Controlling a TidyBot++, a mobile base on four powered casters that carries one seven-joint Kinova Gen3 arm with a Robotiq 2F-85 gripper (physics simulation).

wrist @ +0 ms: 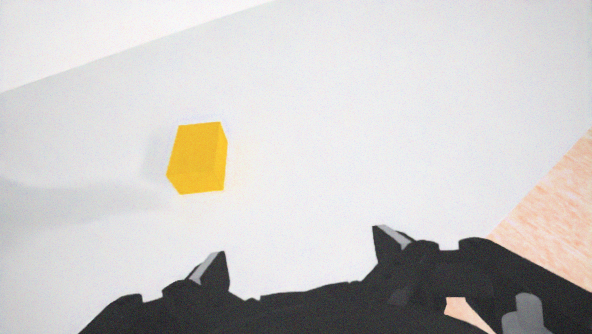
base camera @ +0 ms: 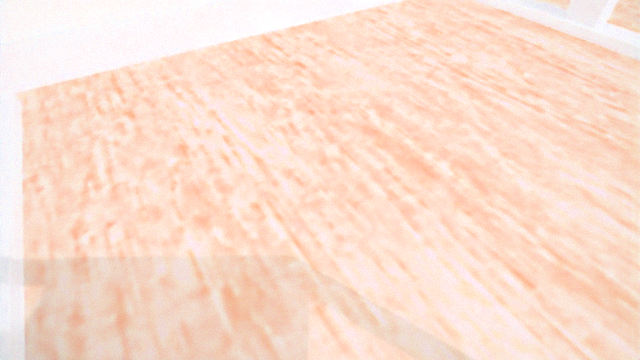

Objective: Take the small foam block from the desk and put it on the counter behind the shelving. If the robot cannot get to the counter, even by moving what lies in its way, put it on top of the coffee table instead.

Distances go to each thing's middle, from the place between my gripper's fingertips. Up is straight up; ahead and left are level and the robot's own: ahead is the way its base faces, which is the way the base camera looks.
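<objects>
My hand: 200 mm short of yellow foam block (wrist: 197, 164), 130 mm to the right of it, 130 mm above it.
</objects>
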